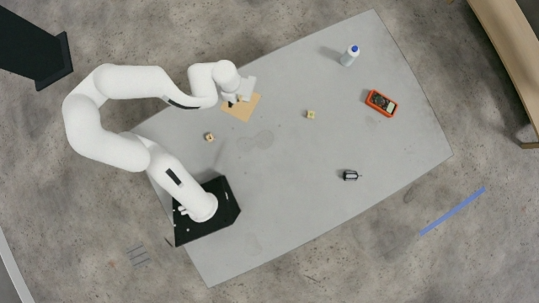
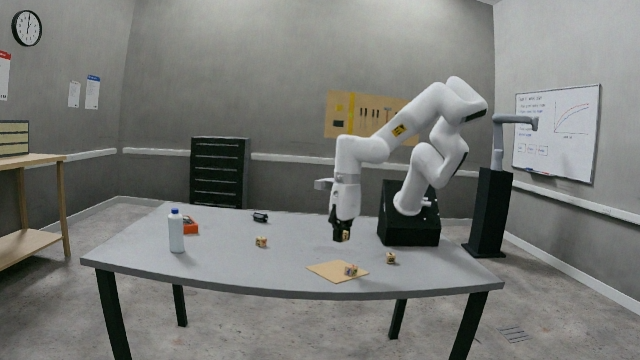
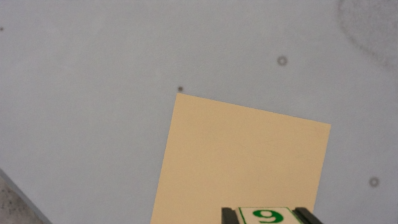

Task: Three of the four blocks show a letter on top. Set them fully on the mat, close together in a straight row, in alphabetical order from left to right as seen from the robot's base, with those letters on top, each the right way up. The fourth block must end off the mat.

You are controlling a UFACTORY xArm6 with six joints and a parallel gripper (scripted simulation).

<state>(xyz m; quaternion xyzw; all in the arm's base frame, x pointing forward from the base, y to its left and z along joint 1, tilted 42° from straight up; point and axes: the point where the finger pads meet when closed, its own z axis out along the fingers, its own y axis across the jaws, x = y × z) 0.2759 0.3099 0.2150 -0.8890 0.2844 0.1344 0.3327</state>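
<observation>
Right now the tan mat is 120 mm below my hand. From my hand the other things lie so: white bottle 540 mm ahead, 50 mm below, 10 mm to the left; orange multimeter 610 mm ahead, 240 mm to the right, 110 mm below; small black object 490 mm to the right, 350 mm ahead, 110 mm below.
</observation>
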